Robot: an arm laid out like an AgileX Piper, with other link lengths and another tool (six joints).
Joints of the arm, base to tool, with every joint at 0 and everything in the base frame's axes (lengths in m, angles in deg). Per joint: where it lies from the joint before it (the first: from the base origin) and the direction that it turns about. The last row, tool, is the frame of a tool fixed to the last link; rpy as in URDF.
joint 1: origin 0.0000 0.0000 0.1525 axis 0 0 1
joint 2: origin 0.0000 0.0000 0.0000 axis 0 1 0
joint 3: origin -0.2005 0.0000 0.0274 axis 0 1 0
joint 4: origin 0.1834 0.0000 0.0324 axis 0.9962 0 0.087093
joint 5: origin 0.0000 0.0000 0.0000 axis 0 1 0
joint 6: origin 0.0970 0.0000 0.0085 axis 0.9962 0 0.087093
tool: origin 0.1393 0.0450 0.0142 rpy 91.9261 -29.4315 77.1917
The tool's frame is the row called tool.
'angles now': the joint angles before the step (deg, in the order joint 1, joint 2, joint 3, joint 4, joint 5, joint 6). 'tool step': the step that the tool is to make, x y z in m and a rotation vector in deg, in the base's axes. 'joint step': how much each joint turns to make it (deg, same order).
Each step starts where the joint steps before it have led.
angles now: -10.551, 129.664, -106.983, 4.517, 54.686, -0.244
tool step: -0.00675, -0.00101, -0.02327, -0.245, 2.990, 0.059
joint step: 0.133, 3.259, 0.002, -0.932, -0.388, 0.372
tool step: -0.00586, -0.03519, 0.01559, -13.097, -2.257, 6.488
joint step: 1.066, -5.957, 5.248, -13.259, -3.787, -0.602
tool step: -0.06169, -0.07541, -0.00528, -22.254, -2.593, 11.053
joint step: -4.333, -17.057, 36.910, -41.009, -24.230, 17.629
